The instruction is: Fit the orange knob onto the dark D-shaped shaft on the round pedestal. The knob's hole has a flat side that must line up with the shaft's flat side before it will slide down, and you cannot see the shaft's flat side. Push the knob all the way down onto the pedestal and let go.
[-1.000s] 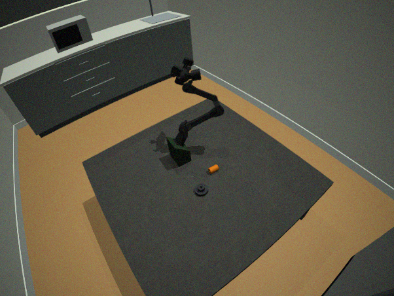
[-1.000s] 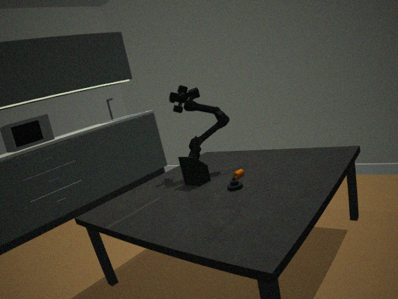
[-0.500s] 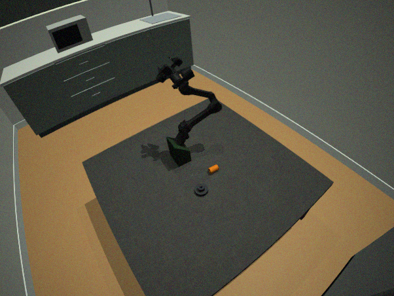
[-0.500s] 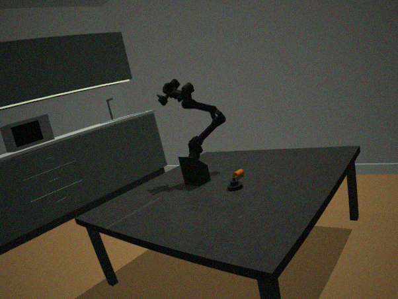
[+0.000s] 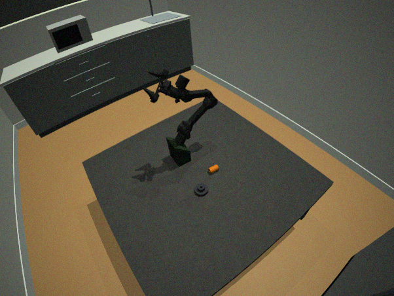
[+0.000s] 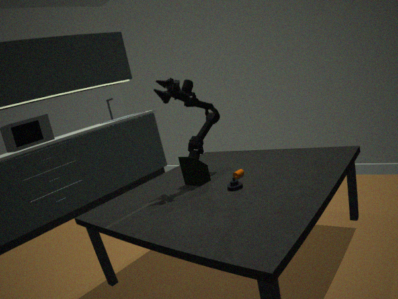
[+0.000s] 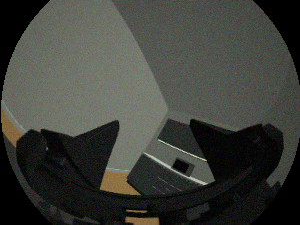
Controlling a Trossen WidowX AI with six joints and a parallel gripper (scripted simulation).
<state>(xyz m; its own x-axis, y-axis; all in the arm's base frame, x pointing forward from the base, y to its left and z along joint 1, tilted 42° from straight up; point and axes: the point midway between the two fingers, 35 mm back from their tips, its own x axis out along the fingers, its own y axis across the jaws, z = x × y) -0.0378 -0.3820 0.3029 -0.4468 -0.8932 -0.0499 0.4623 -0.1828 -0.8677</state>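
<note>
The orange knob is 290 mm ahead of my gripper tip, 210 mm to the left of it and 620 mm below it. Round my gripper tip: dark round pedestal 370 mm ahead, 60 mm to the left, 610 mm below.
</note>
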